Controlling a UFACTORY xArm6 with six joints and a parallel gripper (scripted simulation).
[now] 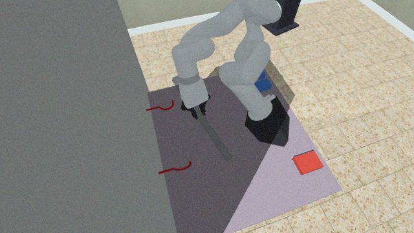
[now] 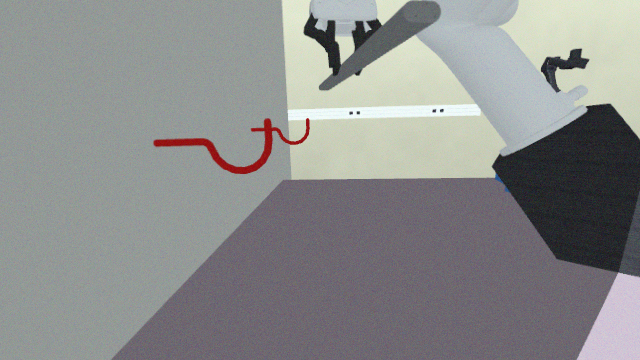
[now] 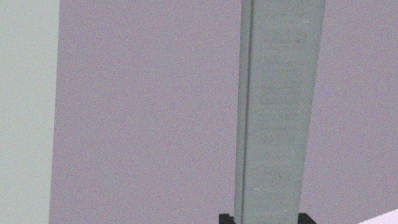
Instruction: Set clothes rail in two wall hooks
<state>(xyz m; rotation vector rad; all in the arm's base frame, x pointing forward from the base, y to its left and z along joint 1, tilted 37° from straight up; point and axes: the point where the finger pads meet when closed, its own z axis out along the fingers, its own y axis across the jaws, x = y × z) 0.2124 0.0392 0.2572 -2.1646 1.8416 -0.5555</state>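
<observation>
Right now my hand is 2 cm above the grey clothes rail. Round my hand: red flat block: 40 cm behind, 39 cm to the left, 29 cm below; grey wall: 24 cm ahead, 13 cm above, 6 cm to the right.
</observation>
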